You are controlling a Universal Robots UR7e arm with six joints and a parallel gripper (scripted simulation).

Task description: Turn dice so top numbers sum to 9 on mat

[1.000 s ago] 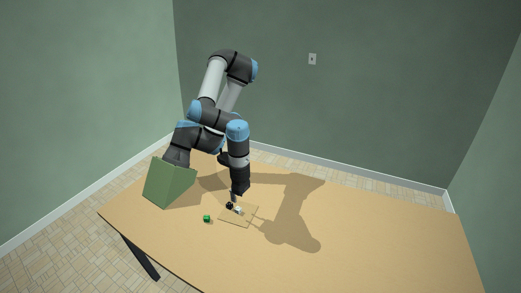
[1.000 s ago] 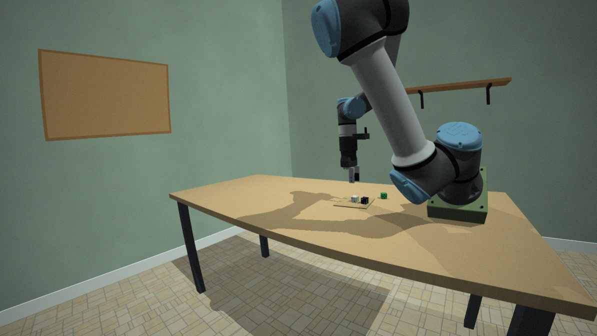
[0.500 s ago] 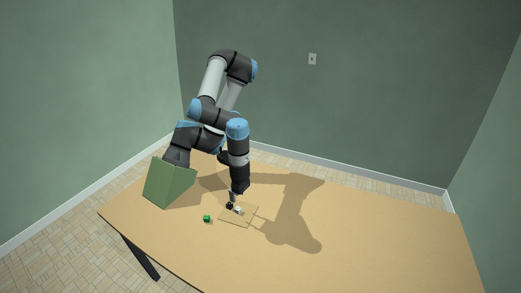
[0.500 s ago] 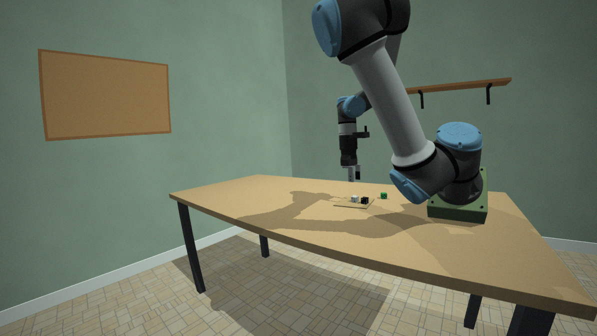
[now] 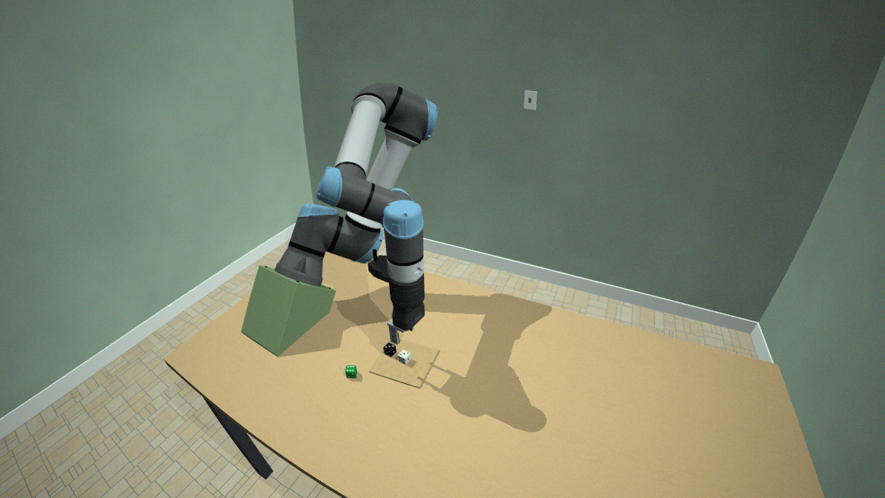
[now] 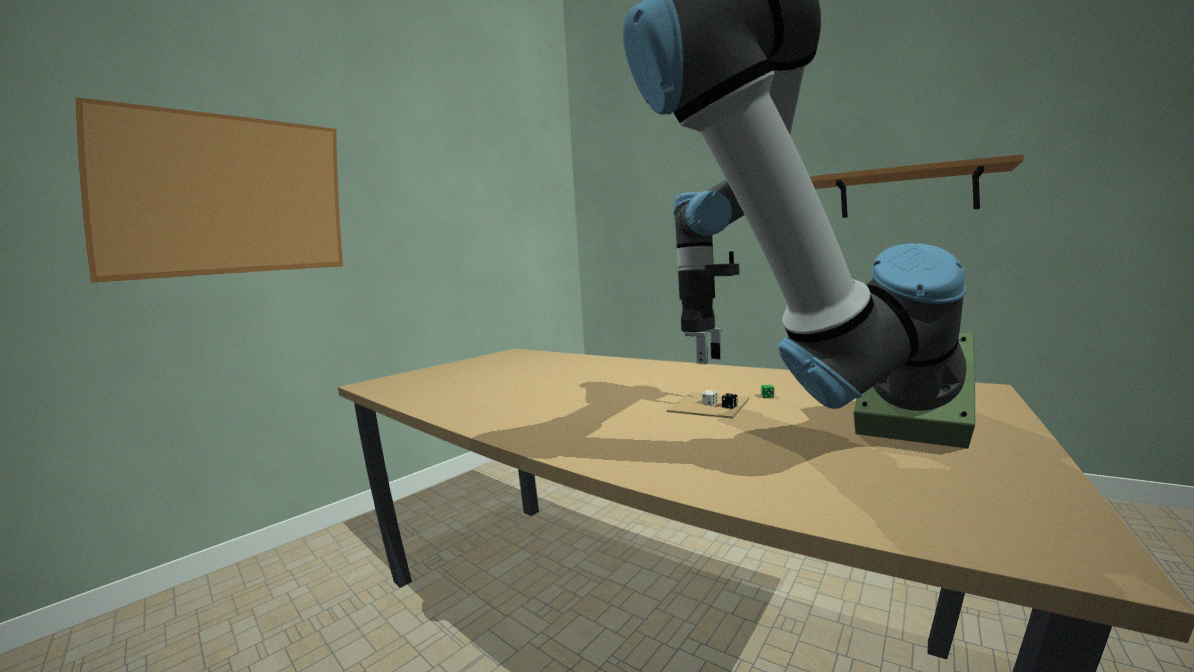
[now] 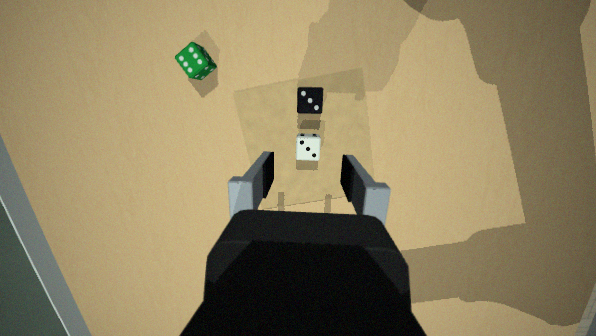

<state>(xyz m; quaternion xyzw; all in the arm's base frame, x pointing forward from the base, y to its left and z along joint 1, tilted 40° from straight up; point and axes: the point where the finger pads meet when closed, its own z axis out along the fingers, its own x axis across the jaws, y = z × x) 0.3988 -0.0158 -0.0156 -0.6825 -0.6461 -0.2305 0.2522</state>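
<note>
Now: the green die 110 mm to the right of my hand, 100 mm below it and 90 mm behind it. Also, from my hand: white die 100 mm below; black die 100 mm below, 50 mm behind; tan mat 110 mm below.
</note>
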